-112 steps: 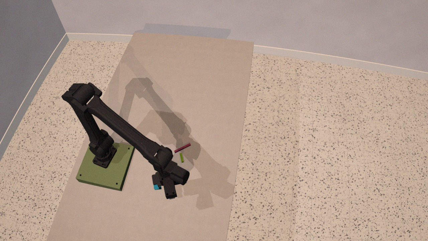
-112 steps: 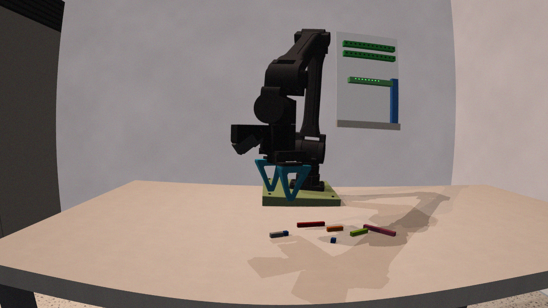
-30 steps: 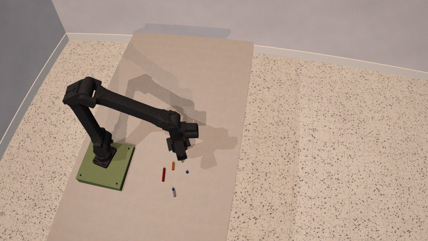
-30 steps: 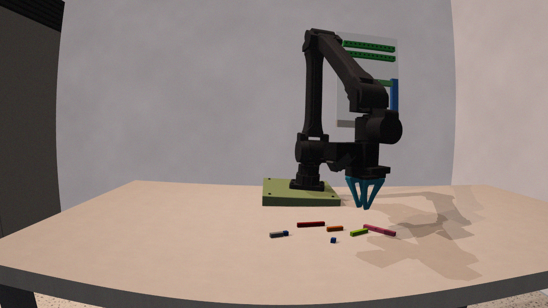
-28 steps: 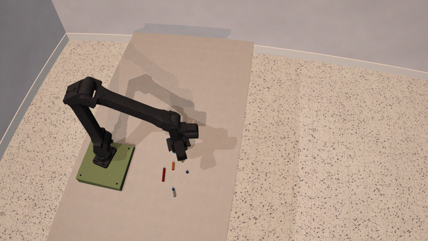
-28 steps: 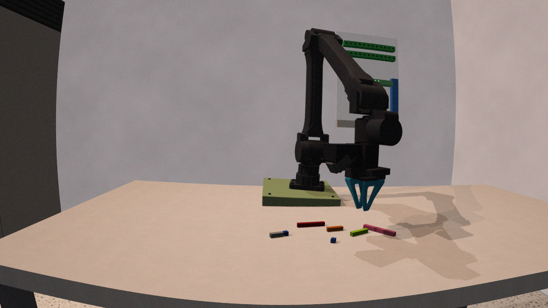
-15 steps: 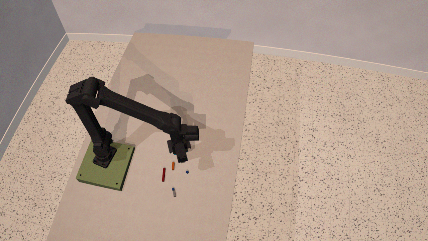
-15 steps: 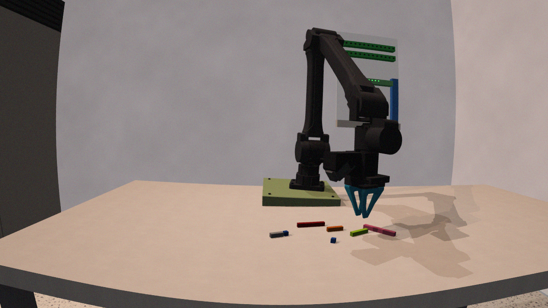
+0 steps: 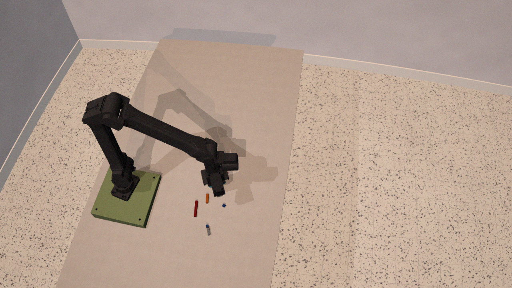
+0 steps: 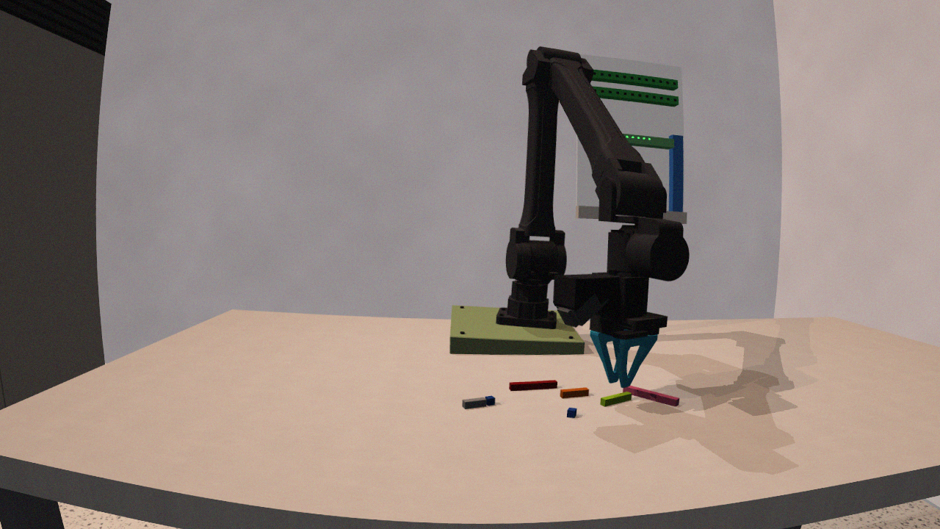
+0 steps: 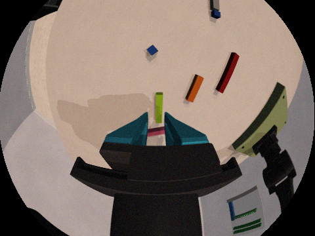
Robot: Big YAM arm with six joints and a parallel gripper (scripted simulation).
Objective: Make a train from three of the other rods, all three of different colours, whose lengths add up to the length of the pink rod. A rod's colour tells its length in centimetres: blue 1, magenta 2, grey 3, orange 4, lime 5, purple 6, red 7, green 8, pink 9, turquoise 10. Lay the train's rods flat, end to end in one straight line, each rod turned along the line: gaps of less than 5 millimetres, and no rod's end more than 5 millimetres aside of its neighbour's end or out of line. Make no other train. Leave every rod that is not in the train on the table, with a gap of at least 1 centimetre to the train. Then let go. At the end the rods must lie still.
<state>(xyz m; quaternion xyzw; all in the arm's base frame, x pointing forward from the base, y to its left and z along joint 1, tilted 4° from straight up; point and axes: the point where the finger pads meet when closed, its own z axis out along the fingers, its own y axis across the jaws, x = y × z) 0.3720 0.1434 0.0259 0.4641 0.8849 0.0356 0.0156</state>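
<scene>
Now: the lime rod 30 mm below my hand. From my hand the other things lie so: red rod: 120 mm to the right, 50 mm behind, 30 mm below; then orange rod: 60 mm to the right, 30 mm below, 30 mm behind; then pink rod: 50 mm to the left, 30 mm below, 20 mm behind.
</scene>
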